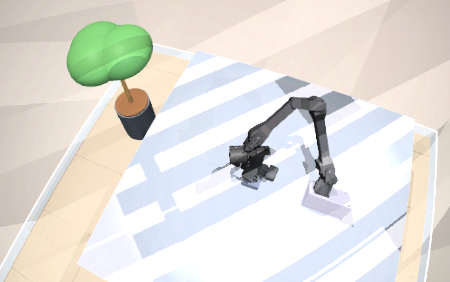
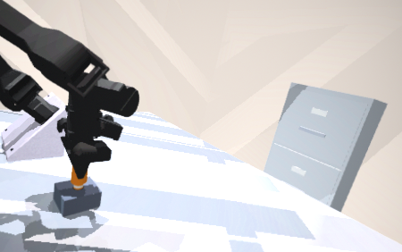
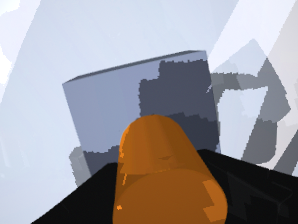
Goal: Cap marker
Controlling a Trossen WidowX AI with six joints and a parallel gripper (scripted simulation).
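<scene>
My gripper tip is 10 mm below the orange cap.
</scene>
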